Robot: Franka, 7 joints.
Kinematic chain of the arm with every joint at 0, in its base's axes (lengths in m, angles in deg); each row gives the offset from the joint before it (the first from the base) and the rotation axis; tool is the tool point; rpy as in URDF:
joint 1: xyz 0 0 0.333 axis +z
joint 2: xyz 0 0 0 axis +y
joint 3: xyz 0 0 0.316 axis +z
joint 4: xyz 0.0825 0 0 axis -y
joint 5: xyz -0.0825 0 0.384 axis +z
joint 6: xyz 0 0 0 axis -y
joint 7: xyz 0.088 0 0 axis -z
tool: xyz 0 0 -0.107 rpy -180 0 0
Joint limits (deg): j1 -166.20..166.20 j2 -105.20..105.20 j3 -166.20..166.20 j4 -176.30..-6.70 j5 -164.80..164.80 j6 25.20..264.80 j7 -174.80..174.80
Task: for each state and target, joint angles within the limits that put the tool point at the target. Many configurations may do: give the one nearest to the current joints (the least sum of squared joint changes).
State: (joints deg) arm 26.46 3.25 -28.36 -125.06 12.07 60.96 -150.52
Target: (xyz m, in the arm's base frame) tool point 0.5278 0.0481 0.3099
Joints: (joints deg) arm 26.35 21.84 -25.79 -105.31 14.67 77.68 -150.52
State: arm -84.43 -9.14 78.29 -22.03 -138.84 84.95 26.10
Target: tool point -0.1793 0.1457 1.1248
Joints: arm -45.87 -19.13 70.73 -6.70 -144.91 102.33 26.10
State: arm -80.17 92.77 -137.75 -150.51 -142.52 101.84 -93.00
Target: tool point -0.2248 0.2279 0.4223
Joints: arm -90.27 65.37 -120.77 -172.12 -145.02 114.11 -93.00
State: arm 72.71 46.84 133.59 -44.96 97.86 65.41 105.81
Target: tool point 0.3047 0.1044 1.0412
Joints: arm 31.33 42.54 165.45 -32.41 100.66 69.04 105.81
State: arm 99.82 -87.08 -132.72 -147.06 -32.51 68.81 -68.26
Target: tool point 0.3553 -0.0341 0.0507
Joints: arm 98.86 -83.29 -121.16 -123.24 -34.53 77.82 -68.26
